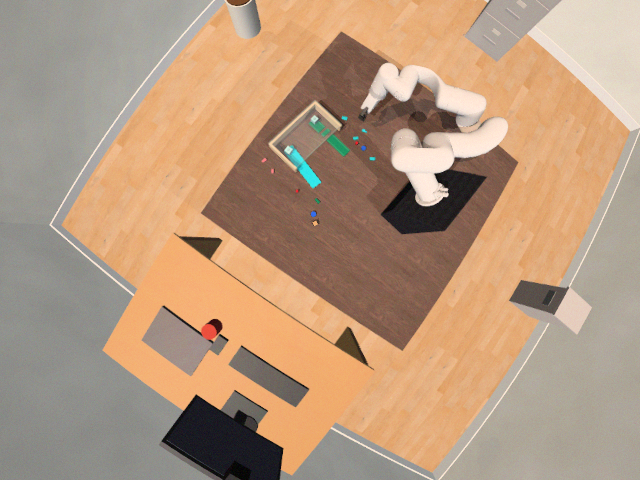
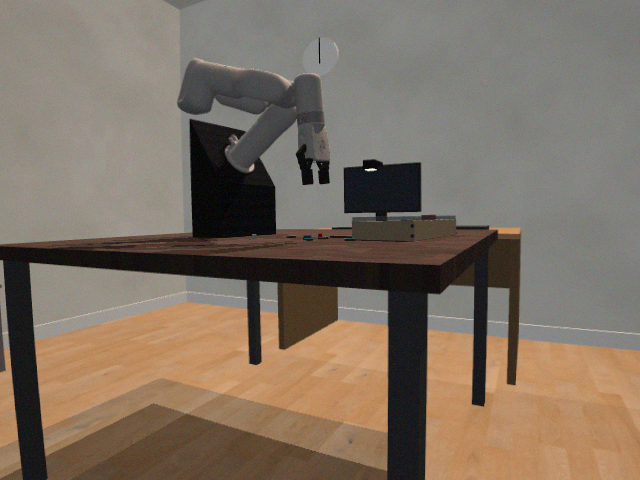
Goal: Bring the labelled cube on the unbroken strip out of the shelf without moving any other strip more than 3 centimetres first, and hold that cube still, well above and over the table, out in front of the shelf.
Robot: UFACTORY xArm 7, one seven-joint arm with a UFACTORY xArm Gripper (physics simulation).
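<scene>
The shelf [image 1: 329, 114] [image 2: 383, 229] is a low wooden frame with a see-through top. Inside, a pale labelled cube [image 1: 288, 149] sits at the inner end of a cyan strip [image 1: 309, 175], which looks continuous and sticks out of the shelf's open front. Another pale labelled cube [image 1: 314, 119] sits at the inner end of a green strip [image 1: 338, 145], which shows as separate pieces with gaps. The labels are too small to read. My gripper [image 1: 363, 115] [image 2: 315, 182] is open and empty, pointing down high above the table, outside the shelf, beyond its green-strip side.
Small cyan, red and blue pieces [image 1: 363, 148] lie near the green strip. Pink, red, green, blue [image 1: 313, 213] and orange bits lie beyond the cyan strip. A tall black panel [image 1: 439, 206] [image 2: 232, 206] stands by the arm's base on the dark wooden table [image 1: 336, 268] [image 2: 232, 263].
</scene>
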